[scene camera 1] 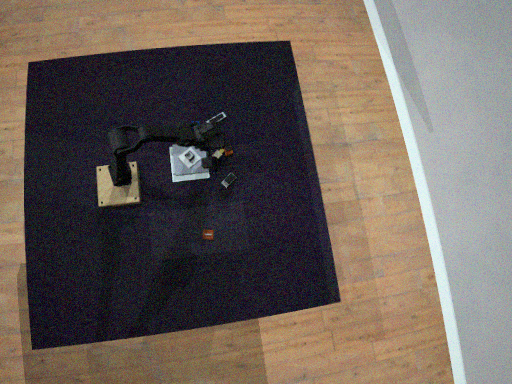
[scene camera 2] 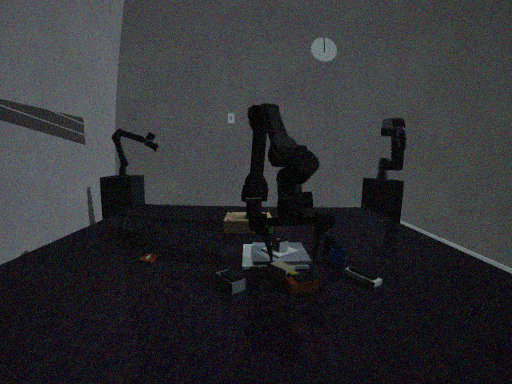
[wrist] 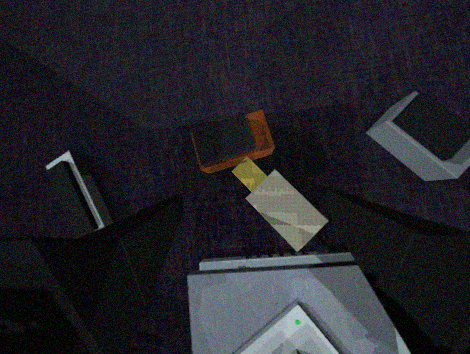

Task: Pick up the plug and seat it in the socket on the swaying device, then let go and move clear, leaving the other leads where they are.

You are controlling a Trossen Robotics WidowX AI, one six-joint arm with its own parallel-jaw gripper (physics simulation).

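The plug, a cream block (scene camera 1: 218,154) (scene camera 2: 283,268) (wrist: 290,212) with a yellow tip (wrist: 248,172), lies on the dark mat between the device and an orange block. Its tip is close to the orange block's side. The device is a grey plate (scene camera 1: 178,154) (scene camera 2: 301,256) (wrist: 225,300) on a white base. On it a white tile carries the socket (scene camera 1: 190,156) (scene camera 2: 282,246); the socket is mostly cut off in the wrist view. My gripper (scene camera 1: 215,149) (scene camera 2: 295,256) (wrist: 253,198) is open, its fingers wide apart, low on either side of the plug.
The orange block (scene camera 1: 228,152) (scene camera 2: 303,286) (wrist: 262,131), a grey block (scene camera 1: 228,180) (scene camera 2: 238,286) (wrist: 407,152) and a white strip (scene camera 2: 377,283) (wrist: 86,190) lie around. A blue block (scene camera 2: 337,256) stands near one finger. A small orange piece (scene camera 1: 208,234) (scene camera 2: 148,258) lies farther off.
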